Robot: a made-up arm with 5 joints.
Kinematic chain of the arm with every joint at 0, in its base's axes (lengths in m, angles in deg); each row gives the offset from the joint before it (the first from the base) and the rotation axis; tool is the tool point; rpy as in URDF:
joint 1: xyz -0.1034 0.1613 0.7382 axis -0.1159 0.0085 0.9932
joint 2: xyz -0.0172 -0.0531 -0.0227 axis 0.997 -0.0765 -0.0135
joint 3: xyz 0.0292 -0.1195 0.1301 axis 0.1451 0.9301 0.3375
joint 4: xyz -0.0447 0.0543 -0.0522 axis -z
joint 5: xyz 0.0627 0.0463 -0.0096 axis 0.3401 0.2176 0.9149
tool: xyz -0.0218 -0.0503 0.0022 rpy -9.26 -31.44 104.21
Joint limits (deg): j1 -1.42..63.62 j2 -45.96..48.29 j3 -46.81..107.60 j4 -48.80..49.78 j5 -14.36..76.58
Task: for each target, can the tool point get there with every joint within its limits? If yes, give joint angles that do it. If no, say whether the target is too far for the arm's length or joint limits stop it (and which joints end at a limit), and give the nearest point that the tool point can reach.
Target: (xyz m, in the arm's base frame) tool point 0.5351 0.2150 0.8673
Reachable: no: too far | nearest point 0.1358 0.1500 0.7707 | short by 0.416 m
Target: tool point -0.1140 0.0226 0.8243
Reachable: yes | joints 10.18 -12.18 49.34 31.14 23.73
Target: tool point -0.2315 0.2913 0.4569
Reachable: no: joint limits stop it (at a limit: joint 1, joint 2, joint 4, joint 5) | nearest point -0.1345 0.1677 0.7464 | short by 0.329 m
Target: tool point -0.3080 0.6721 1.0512
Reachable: no: too far | nearest point -0.1815 0.2430 0.8825 | short by 0.478 m
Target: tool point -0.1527 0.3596 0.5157
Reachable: no: joint limits stop it (at a limit: joint 1, joint 2, joint 4, joint 5) | nearest point -0.0535 0.2348 0.7410 | short by 0.276 m
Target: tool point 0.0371 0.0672 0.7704
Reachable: yes | joints 47.77 6.09 6.43 33.35 48.59
